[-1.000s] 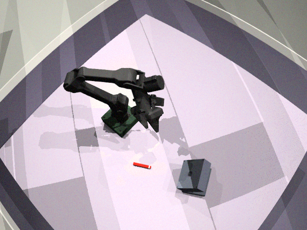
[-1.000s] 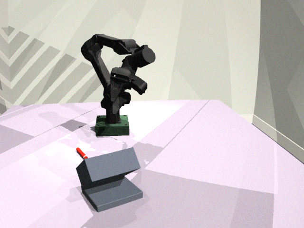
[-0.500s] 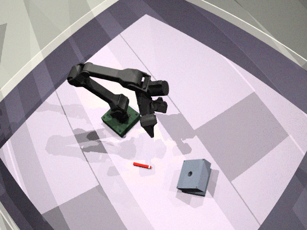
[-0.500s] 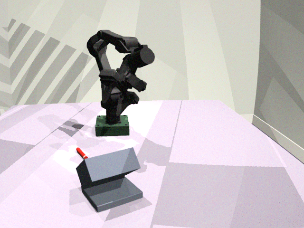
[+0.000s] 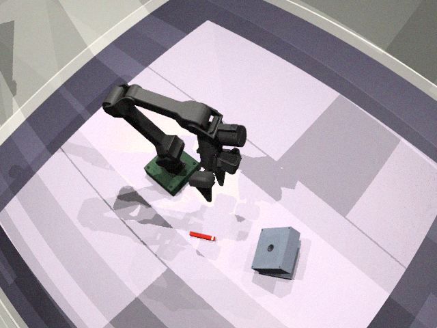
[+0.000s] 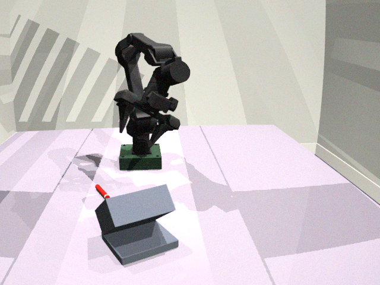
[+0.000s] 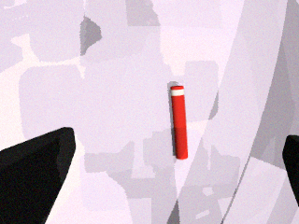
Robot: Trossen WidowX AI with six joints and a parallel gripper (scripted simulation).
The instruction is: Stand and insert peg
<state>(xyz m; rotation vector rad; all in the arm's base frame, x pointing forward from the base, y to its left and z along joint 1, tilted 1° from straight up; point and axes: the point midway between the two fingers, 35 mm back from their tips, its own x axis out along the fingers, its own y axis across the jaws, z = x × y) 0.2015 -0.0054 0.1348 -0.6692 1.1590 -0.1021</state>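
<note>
The red peg is 3 cm ahead of my gripper tip, 9 cm to the right of it and 14 cm below it. Also, from my gripper tip: flat grey base plate (25 cm ahead, 14 cm below); then grey sloped panel (23 cm ahead, 1 cm to the right, 7 cm below).
</note>
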